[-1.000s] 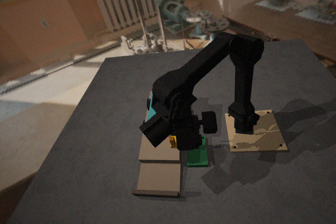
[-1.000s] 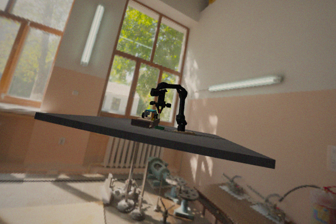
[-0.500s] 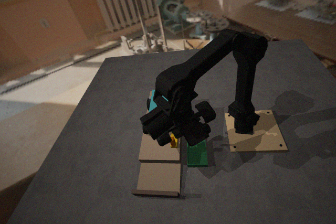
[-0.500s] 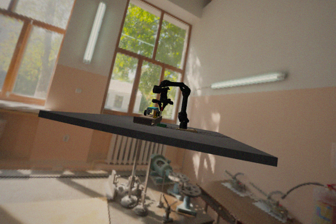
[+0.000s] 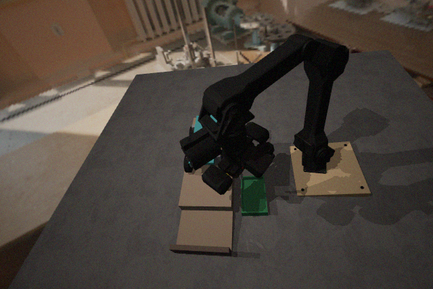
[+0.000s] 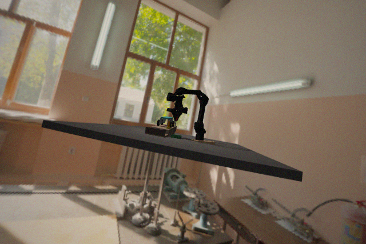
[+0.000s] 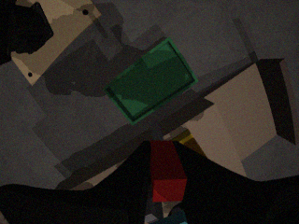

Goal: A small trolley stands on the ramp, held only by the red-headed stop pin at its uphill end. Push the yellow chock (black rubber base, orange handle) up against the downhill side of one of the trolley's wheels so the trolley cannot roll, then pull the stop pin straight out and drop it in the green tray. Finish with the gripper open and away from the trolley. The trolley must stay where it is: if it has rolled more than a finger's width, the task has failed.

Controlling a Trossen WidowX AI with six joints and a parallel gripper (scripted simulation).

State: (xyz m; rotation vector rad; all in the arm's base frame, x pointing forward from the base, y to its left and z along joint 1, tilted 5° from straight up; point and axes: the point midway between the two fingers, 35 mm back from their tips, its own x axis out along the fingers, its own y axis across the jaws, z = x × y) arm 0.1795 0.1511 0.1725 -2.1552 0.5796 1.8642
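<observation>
The red-headed stop pin lies right at my gripper tip. Round my gripper tip: green tray: 14 cm below, 3 cm behind; yellow chock: 5 cm below, 5 cm ahead; trolley: 12 cm ahead, 9 cm to the right, 2 cm below.
</observation>
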